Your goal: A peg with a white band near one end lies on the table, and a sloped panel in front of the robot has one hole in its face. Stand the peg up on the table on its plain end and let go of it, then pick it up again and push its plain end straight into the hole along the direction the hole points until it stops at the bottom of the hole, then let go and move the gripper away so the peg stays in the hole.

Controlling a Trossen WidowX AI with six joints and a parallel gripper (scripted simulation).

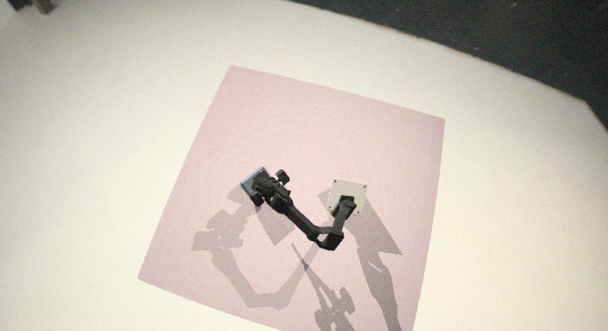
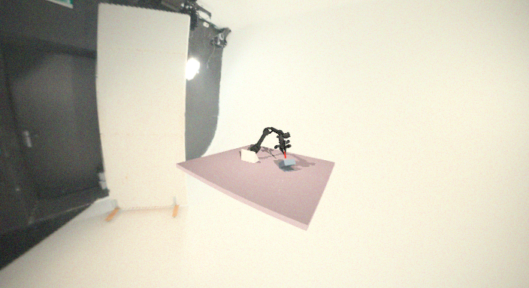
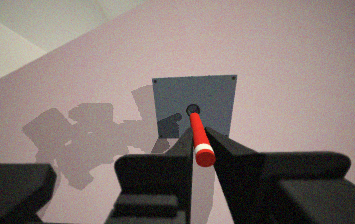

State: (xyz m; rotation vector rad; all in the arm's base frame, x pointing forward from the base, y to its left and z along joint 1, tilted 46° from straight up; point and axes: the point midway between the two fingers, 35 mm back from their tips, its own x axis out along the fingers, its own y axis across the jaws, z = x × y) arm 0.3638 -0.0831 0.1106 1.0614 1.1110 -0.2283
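Now: the panel 4 cm ahead of my gripper tip, 4 cm to the right of it and 8 cm below it. The rest, counted from my gripper tip: red peg: 1 cm behind, 1 cm to the left, 1 cm above.
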